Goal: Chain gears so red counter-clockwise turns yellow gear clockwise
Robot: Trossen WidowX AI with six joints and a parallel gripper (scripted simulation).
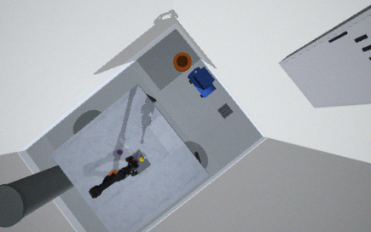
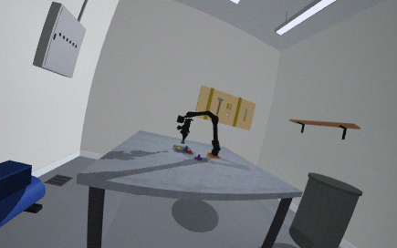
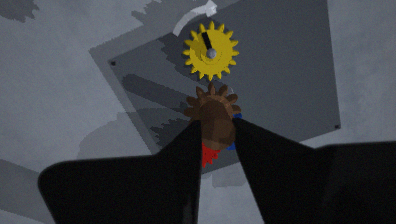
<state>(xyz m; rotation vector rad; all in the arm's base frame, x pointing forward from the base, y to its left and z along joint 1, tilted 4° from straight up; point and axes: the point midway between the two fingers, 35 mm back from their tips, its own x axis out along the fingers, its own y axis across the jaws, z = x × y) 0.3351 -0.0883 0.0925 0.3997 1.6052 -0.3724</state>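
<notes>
Right now my gripper tip is 50 mm past the blue gear and 70 mm above it. The rest, counted from my gripper tip: brown gear (10 mm below); then red gear (60 mm behind, 50 mm to the left, 80 mm below); then yellow gear (30 mm ahead, 20 mm to the right, 80 mm below).
</notes>
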